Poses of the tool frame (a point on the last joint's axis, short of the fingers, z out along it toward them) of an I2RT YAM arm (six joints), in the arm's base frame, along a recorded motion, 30 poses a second.
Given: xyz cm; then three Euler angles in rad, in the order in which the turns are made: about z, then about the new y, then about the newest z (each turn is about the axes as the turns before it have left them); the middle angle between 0 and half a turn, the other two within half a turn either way.
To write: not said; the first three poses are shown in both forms.
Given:
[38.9 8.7 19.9 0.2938 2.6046 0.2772]
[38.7 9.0 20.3 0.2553 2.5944 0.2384]
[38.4 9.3 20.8 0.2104 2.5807 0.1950]
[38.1 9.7 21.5 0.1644 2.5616 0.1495]
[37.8 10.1 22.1 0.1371 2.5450 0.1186]
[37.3 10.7 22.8 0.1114 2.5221 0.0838]
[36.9 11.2 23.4 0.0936 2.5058 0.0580]
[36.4 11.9 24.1 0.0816 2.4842 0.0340]
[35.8 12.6 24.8 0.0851 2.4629 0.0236]
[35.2 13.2 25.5 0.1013 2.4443 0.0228]
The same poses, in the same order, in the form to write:
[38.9 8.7 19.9 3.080 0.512 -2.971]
[38.7 9.0 20.3 3.083 0.528 -2.989]
[38.4 9.3 20.8 3.090 0.547 -3.011]
[38.1 9.7 21.5 3.095 0.571 -3.035]
[37.8 10.1 22.1 3.095 0.590 -3.049]
[37.3 10.7 22.8 3.089 0.615 -3.062]
[36.9 11.2 23.4 3.083 0.633 -3.073]
[36.4 11.9 24.1 3.073 0.655 -3.079]
[35.8 12.6 24.8 3.056 0.676 -3.073]
[35.2 13.2 25.5 3.033 0.693 -3.057]

